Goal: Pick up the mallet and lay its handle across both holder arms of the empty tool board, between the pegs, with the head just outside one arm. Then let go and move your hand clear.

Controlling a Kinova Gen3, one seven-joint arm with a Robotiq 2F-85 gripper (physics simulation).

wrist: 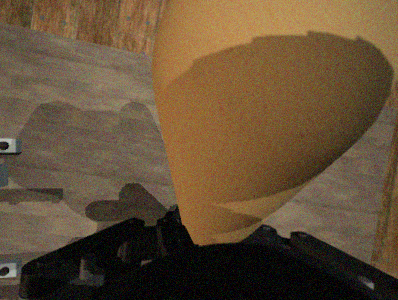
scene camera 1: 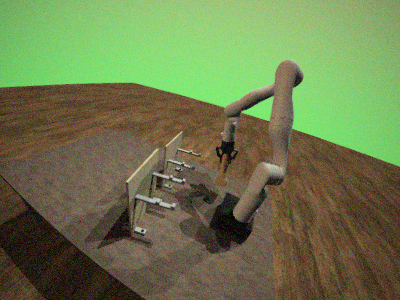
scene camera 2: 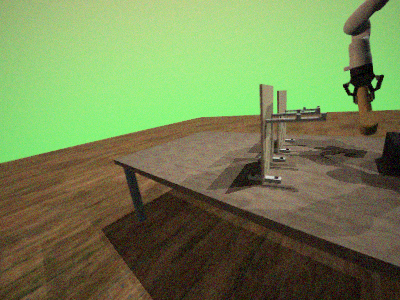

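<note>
My gripper is shut on the mallet's handle and points down, with the mallet in the air on the robot-base side of the boards. The orange-brown mallet hangs head down below the fingers, apart from the holder arms; its head fills much of the wrist view. The near tool board stands upright with two pegged arms, a front arm and a rear arm. The far tool board has two similar arms. No tool shows on either board.
The robot's black base stands on the table, opposite the boards' arms. Metal feet stick out at the bottom of the boards. Shadows of the arm and boards fall on the table.
</note>
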